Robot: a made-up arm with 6 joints.
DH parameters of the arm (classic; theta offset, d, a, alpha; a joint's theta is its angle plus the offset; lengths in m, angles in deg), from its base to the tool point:
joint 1: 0 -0.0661 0.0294 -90
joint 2: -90 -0.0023 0.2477 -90
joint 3: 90 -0.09 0.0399 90
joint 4: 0 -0.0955 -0.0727 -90
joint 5: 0 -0.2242 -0.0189 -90
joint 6: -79.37 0 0.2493 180
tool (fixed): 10.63 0.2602 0 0
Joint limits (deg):
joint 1: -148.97..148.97
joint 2: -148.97..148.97
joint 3: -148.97..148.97
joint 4: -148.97..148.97
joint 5: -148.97..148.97
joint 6: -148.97..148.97
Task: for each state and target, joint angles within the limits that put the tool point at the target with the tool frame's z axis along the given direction. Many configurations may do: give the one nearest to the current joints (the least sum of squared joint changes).
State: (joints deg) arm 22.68 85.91 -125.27 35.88 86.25 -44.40
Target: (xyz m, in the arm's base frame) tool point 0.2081 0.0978 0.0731 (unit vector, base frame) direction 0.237 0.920 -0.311
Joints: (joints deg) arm -24.39 96.85 -135.59 29.49 41.85 -55.33
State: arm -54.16 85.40 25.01 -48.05 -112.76 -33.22
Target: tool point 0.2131 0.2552 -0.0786 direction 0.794 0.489 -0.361
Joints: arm -35.22 53.18 18.02 -31.22 -101.06 -59.34
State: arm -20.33 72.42 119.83 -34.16 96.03 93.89
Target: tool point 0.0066 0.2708 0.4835 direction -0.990 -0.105 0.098
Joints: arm 10.01 62.86 104.68 -33.09 81.60 102.67
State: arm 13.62 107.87 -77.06 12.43 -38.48 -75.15
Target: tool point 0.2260 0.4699 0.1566 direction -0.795 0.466 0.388
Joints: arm 58.73 141.26 -94.82 44.83 -19.19 -95.07
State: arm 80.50 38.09 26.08 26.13 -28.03 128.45
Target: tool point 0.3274 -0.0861 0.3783 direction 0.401 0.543 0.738
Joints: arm 96.11 37.88 35.45 22.98 -8.94 112.12
